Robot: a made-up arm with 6 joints. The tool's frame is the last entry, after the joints.
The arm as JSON. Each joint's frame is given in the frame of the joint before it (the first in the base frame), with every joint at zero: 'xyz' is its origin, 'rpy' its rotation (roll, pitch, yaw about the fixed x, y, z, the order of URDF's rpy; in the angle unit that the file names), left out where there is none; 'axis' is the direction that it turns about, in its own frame. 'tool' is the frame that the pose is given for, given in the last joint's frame.
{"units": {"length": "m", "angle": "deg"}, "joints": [
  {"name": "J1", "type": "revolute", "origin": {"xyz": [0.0, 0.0, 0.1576]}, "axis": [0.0, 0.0, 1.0]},
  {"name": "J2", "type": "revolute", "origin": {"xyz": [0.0, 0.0, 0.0]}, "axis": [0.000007, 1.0, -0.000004]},
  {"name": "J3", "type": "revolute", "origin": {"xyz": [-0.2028, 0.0, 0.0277]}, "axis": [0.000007, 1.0, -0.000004]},
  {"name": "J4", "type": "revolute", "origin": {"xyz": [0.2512, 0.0, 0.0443]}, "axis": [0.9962, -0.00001, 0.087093]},
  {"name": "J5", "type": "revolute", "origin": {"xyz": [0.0, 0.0, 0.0]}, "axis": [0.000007, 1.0, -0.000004]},
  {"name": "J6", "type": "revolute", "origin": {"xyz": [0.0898, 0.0, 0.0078]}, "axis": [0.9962, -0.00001, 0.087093]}
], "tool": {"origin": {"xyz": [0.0, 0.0, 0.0], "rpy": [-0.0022, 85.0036, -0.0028]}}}
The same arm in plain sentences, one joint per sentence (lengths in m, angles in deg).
The arm has six revolute joints in a row. What follows holds with every joint at zero, and every direction is one of the base frame's.
Joint 1 is mounted 0.1576 m along +z from the base frame's origin and turns about +z.
Joint 2 is mounted at the same point as joint 1 and turns about +y.
Joint 3 is mounted 0.2028 m along -x and 0.0277 m along +z from joint 2 and turns about +y.
Joint 4 is mounted 0.2512 m along +x and 0.0443 m along +z from joint 3 and turns about the direction (0.9962, 0, 0.0871).
Joint 5 is mounted at the same point as joint 4 and turns about +y.
Joint 6 is mounted 0.0898 m along +x and 0.0078 m along +z from joint 5 and turns about the direction (0.9962, 0, 0.0871).
The tool frame, which is the frame that the pose is given for, is mounted at the same point as joint 6; its axes are the base frame's turned by roll 0, pitch 85 and yaw 0 deg (as in URDF: about the fixed x, then y, then z).

